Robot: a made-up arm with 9 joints. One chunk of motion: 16 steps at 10 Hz.
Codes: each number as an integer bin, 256 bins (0 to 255) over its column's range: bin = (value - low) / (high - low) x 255, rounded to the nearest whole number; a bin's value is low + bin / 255 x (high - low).
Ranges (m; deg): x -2.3..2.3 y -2.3..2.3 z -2.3..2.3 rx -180..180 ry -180..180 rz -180..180
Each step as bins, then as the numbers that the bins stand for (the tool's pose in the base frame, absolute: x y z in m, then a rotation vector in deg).
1 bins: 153 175 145 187 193 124
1 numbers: 0.4600 0.8569 0.3157 84.00 92.47 -4.94
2 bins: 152 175 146 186 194 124
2 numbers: 0.4420 0.8569 0.3337 82.59 93.88 -4.94
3 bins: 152 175 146 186 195 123
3 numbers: 0.4420 0.8569 0.3337 82.59 95.29 -6.35
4 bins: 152 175 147 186 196 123
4 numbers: 0.4420 0.8569 0.3518 82.59 96.71 -6.35
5 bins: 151 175 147 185 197 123
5 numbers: 0.4239 0.8569 0.3518 81.18 98.12 -6.35
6 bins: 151 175 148 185 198 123
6 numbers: 0.4239 0.8569 0.3698 81.18 99.53 -6.35
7 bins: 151 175 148 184 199 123
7 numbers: 0.4239 0.8569 0.3698 79.76 100.94 -6.35
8 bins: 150 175 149 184 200 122
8 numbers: 0.4059 0.8569 0.3878 79.76 102.35 -7.76
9 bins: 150 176 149 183 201 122
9 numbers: 0.4059 0.8749 0.3878 78.35 103.76 -7.76
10 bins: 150 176 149 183 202 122
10 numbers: 0.4059 0.8749 0.3878 78.35 105.18 -7.76
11 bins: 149 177 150 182 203 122
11 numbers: 0.3878 0.8929 0.4059 76.94 106.59 -7.76
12 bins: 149 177 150 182 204 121
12 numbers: 0.3878 0.8929 0.4059 76.94 108.00 -9.18
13 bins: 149 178 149 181 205 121
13 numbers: 0.3878 0.9110 0.3878 75.53 109.41 -9.18
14 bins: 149 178 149 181 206 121
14 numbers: 0.3878 0.9110 0.3878 75.53 110.82 -9.18
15 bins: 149 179 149 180 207 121
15 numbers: 0.3878 0.9290 0.3878 74.12 112.24 -9.18
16 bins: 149 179 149 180 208 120
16 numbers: 0.3878 0.9290 0.3878 74.12 113.65 -10.59
